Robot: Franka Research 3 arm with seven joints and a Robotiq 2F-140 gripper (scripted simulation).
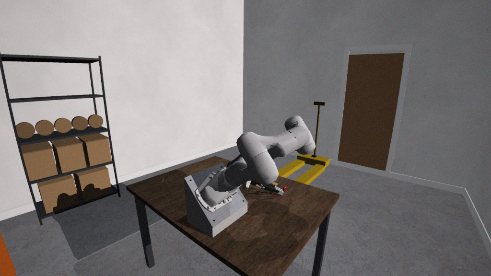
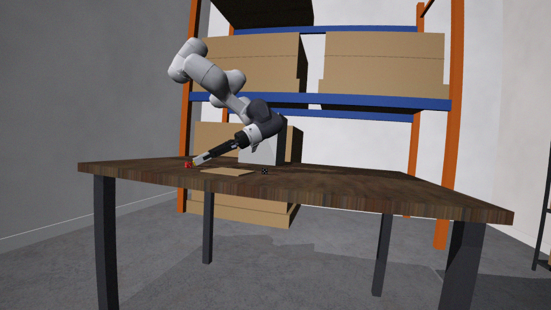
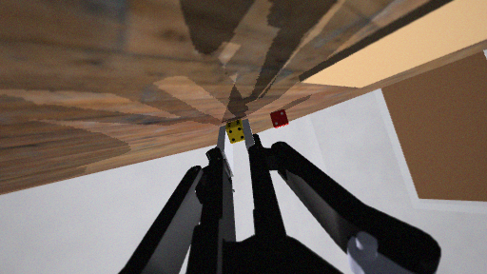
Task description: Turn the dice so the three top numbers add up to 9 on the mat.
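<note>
Now: hand 2 cm to the left of the yellow die, 2 cm above it and 1 cm short of it. Round my hand: red die 8 cm ahead, 2 cm to the right, 2 cm below; then black die 26 cm to the left, 7 cm ahead, 2 cm below; then tan mat 14 cm to the left, 9 cm ahead, 3 cm below.
</note>
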